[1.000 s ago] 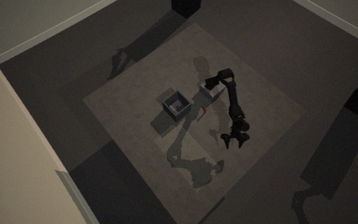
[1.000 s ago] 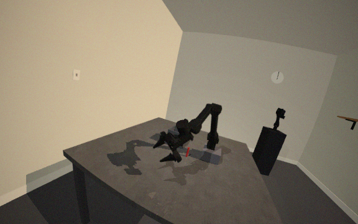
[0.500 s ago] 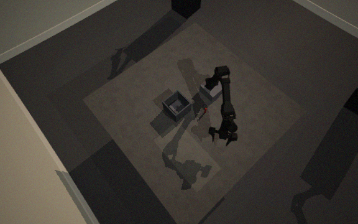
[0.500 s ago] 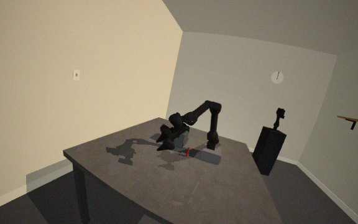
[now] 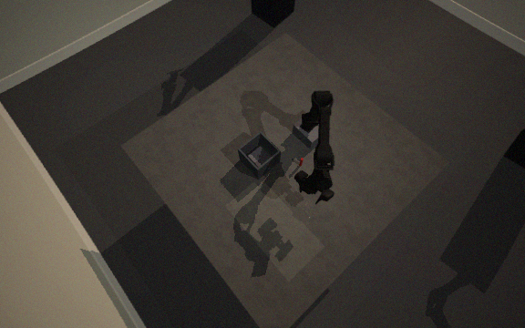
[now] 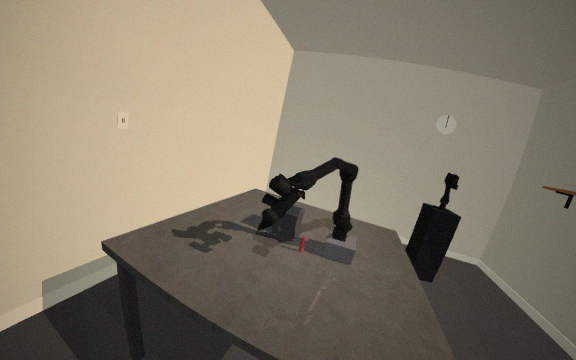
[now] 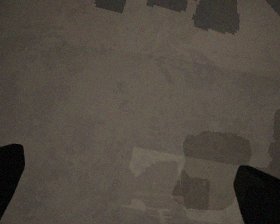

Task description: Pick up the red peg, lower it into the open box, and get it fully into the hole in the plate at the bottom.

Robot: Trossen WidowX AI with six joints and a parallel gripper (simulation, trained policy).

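Now: the red peg 17 cm to the right of my gripper tip, 17 cm behind it and 11 cm below it. The rest, counted from my gripper tip: plate (35 cm to the right, 11 cm below, 3 cm behind).
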